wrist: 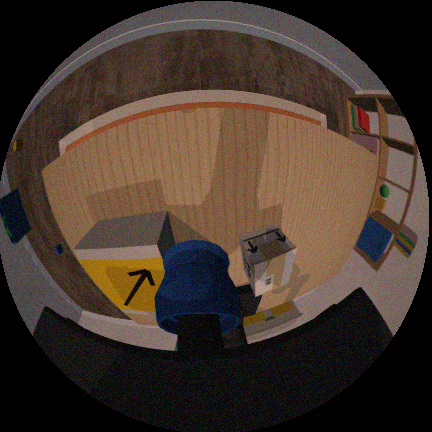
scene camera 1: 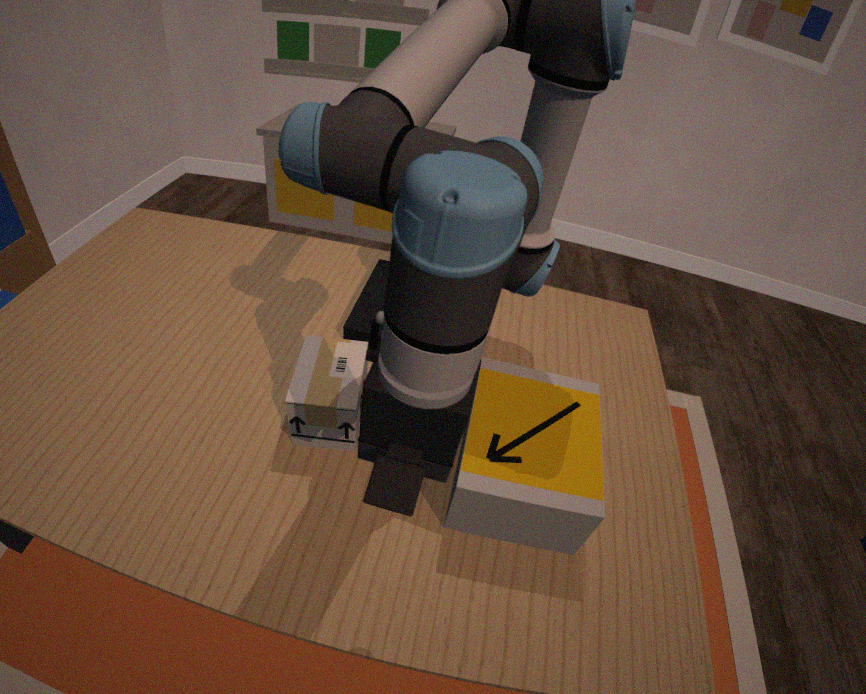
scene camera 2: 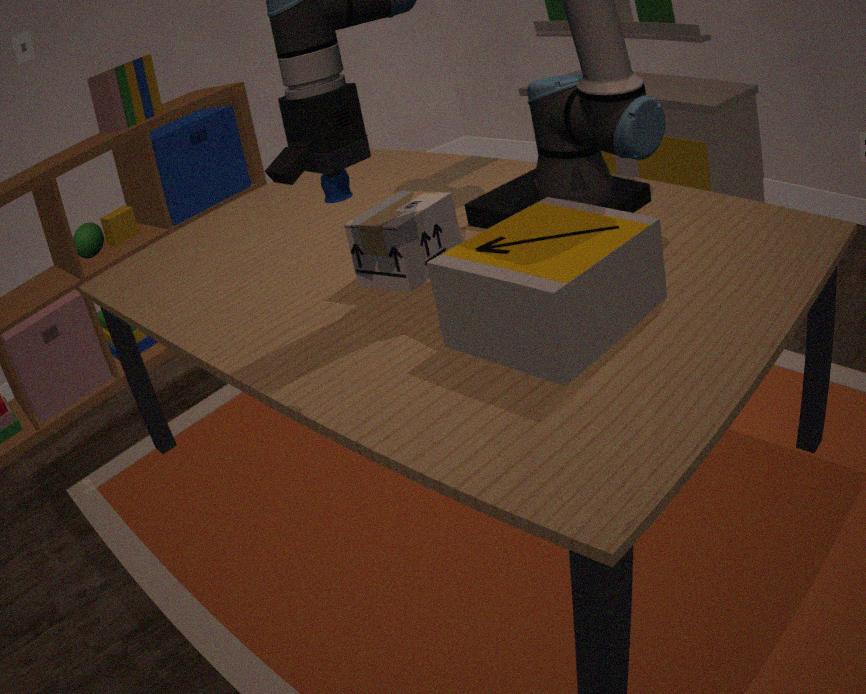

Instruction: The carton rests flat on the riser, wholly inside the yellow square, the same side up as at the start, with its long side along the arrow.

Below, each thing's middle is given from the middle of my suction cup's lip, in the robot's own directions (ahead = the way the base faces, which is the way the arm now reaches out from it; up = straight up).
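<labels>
From the carton (scene camera 2: 390,244), my suction cup is 19 cm above it, 22 cm past it and 17 cm to the left of it. And there's the grey riser (scene camera 2: 547,291), which is 18 cm below my suction cup, 19 cm behind it and 16 cm to the left of it.
</labels>
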